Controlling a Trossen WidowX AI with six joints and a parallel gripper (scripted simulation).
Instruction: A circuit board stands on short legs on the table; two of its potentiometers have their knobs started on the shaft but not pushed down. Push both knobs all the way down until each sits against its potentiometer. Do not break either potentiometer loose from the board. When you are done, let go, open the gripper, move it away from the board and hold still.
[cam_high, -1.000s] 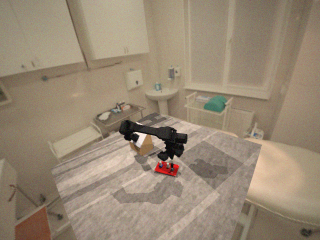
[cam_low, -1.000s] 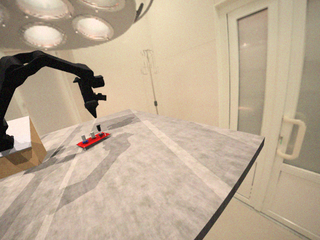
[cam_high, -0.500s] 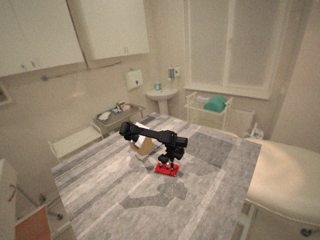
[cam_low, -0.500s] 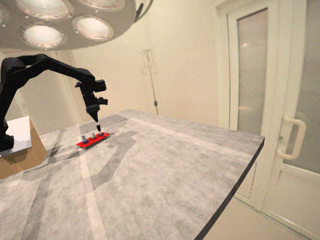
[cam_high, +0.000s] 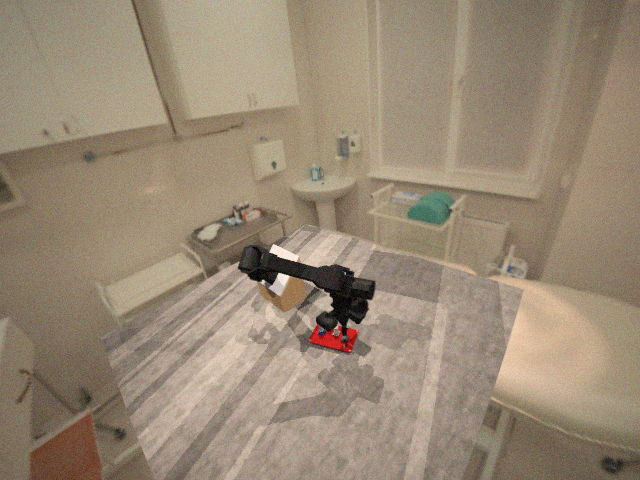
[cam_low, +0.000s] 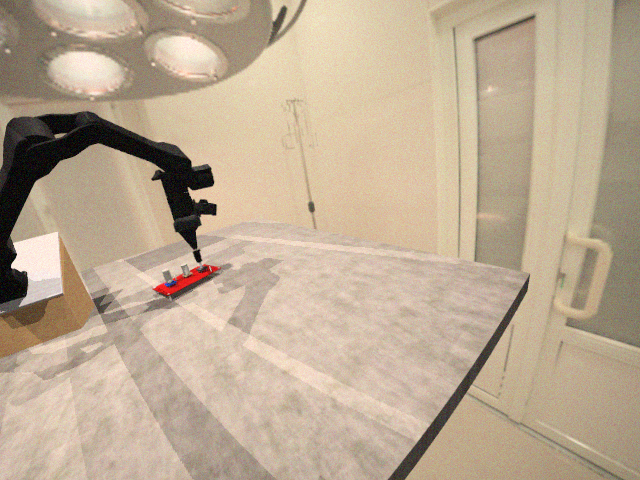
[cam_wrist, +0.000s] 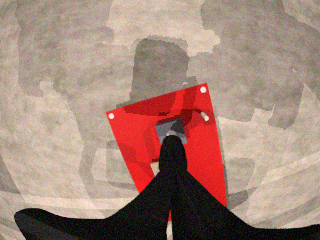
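Now: gripper tip 20 mm above the black knob. From my gripper tip the other things lie so: grey knob (90 mm behind, 40 mm below, 30 mm to the right).
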